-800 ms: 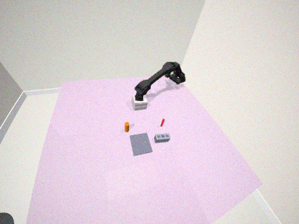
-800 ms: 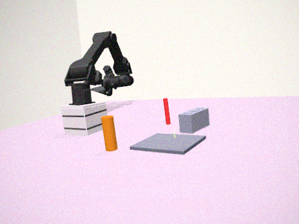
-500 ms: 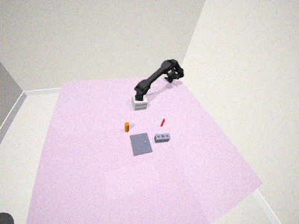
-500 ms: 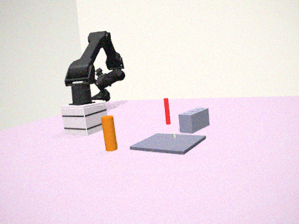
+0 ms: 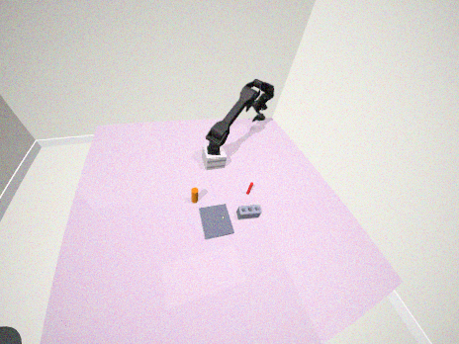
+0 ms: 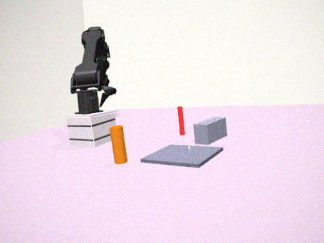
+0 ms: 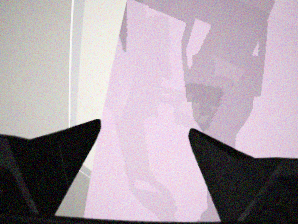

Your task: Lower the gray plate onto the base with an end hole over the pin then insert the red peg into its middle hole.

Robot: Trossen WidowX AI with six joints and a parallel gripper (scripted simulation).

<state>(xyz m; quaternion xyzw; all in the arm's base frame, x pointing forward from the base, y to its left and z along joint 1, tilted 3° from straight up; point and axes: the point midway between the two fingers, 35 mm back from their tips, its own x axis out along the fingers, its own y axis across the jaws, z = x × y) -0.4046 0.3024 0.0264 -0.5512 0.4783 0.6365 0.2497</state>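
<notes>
Now: gripper tip 740 mm short of the gray plate, 160 mm to the left of it and 30 mm above it. Also, from my gripper tip: gray base (760 mm ahead, 290 mm to the right, 60 mm below); orange cylinder (650 mm ahead, 390 mm to the right, 30 mm below); red peg (620 mm ahead, 130 mm to the right, 30 mm below).
</notes>
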